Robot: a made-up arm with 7 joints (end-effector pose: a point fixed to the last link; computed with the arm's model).
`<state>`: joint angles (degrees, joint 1 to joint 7).
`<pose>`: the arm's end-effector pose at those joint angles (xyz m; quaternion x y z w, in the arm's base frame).
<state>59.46 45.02 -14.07 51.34 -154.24 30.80 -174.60</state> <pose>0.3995 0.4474 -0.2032 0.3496 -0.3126 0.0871 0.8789</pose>
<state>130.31 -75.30 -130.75 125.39 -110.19 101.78 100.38</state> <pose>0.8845 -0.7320 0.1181 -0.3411 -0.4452 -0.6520 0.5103</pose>
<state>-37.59 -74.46 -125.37 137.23 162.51 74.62 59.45</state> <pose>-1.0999 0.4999 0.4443 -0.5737 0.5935 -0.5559 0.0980</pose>
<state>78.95 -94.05 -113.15 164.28 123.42 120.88 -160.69</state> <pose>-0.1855 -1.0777 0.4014 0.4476 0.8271 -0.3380 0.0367</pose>
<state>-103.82 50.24 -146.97 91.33 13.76 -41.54 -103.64</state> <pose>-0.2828 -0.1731 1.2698 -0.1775 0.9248 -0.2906 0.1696</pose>
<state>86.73 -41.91 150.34 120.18 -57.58 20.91 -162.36</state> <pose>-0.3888 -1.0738 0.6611 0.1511 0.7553 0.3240 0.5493</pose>
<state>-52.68 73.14 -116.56 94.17 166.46 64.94 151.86</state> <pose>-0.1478 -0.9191 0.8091 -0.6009 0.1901 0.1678 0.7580</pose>
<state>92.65 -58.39 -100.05 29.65 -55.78 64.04 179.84</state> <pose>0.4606 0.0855 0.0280 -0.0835 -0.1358 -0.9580 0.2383</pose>
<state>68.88 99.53 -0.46 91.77 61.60 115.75 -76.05</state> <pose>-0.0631 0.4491 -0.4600 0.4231 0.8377 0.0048 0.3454</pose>
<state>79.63 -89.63 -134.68 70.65 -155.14 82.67 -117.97</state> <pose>0.4319 -0.5571 -0.3389 -0.0220 0.6503 0.6721 0.3534</pose>
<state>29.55 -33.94 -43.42 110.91 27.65 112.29 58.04</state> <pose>0.3089 -0.2432 1.1144 0.6225 -0.1020 -0.5317 0.5651</pose>
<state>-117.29 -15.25 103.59 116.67 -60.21 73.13 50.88</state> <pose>0.8344 -0.1150 1.1317 -0.2104 -0.6531 -0.3379 0.6442</pose>
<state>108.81 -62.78 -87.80 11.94 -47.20 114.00 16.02</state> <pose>0.1112 0.1380 0.0510 -0.0505 0.5433 0.2829 0.7889</pose>
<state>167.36 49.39 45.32 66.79 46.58 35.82 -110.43</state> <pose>-0.6891 -0.5024 -0.0024 0.0232 -0.6305 -0.5738 0.5222</pose>
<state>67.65 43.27 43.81 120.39 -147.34 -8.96 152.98</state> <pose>-0.1994 1.0567 0.6234 0.7996 0.0407 0.3731 0.4687</pose>
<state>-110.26 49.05 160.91 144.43 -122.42 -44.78 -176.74</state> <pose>-0.1475 -0.4460 1.2502 -0.9091 0.2991 -0.2771 0.0851</pose>
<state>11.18 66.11 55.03 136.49 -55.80 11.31 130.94</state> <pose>1.0793 0.6688 0.5881 0.7300 -0.1058 -0.5897 0.3289</pose>
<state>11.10 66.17 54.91 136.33 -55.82 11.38 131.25</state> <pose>1.0802 0.6686 0.5843 0.7279 -0.1055 -0.5923 0.3290</pose>
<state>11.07 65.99 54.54 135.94 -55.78 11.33 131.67</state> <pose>1.0788 0.6704 0.5821 0.7264 -0.1055 -0.5936 0.3299</pose>
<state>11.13 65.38 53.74 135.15 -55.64 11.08 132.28</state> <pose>1.0736 0.6755 0.5825 0.7258 -0.1056 -0.5929 0.3324</pose>
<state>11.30 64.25 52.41 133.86 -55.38 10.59 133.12</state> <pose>1.0638 0.6842 0.5855 0.7262 -0.1063 -0.5899 0.3367</pose>
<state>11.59 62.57 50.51 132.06 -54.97 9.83 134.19</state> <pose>1.0496 0.6956 0.5909 0.7274 -0.1077 -0.5847 0.3427</pose>
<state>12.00 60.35 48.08 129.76 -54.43 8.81 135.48</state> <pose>1.0316 0.7085 0.5980 0.7292 -0.1100 -0.5778 0.3499</pose>
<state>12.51 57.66 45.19 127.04 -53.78 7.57 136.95</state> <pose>1.0111 0.7207 0.6059 0.7312 -0.1137 -0.5698 0.3574</pose>
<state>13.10 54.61 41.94 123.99 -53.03 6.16 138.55</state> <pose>0.9900 0.7301 0.6135 0.7329 -0.1188 -0.5619 0.3646</pose>
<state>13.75 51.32 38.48 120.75 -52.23 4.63 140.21</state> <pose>0.9695 0.7354 0.6211 0.7345 -0.1254 -0.5546 0.3705</pose>
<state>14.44 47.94 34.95 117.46 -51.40 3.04 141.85</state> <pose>0.9511 0.7357 0.6285 0.7359 -0.1329 -0.5483 0.3743</pose>
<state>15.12 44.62 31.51 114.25 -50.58 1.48 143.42</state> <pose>0.9354 0.7311 0.6360 0.7371 -0.1411 -0.5436 0.3759</pose>
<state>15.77 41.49 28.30 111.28 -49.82 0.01 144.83</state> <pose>0.9226 0.7226 0.6440 0.7384 -0.1495 -0.5400 0.3753</pose>
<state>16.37 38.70 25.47 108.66 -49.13 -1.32 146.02</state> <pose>0.9123 0.7120 0.6521 0.7398 -0.1570 -0.5374 0.3730</pose>
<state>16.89 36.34 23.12 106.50 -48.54 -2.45 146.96</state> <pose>0.9042 0.7011 0.6603 0.7415 -0.1634 -0.5354 0.3698</pose>
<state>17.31 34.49 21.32 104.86 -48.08 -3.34 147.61</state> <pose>0.8979 0.6916 0.6680 0.7434 -0.1683 -0.5335 0.3666</pose>
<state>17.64 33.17 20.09 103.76 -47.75 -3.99 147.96</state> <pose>0.8928 0.6849 0.6748 0.7454 -0.1717 -0.5313 0.3642</pose>
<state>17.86 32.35 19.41 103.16 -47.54 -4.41 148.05</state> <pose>0.8890 0.6812 0.6806 0.7476 -0.1734 -0.5287 0.3627</pose>
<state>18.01 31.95 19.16 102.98 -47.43 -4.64 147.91</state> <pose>0.8860 0.6806 0.6853 0.7497 -0.1740 -0.5257 0.3624</pose>
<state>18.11 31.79 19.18 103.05 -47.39 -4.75 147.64</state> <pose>0.8835 0.6818 0.6896 0.7519 -0.1738 -0.5223 0.3628</pose>
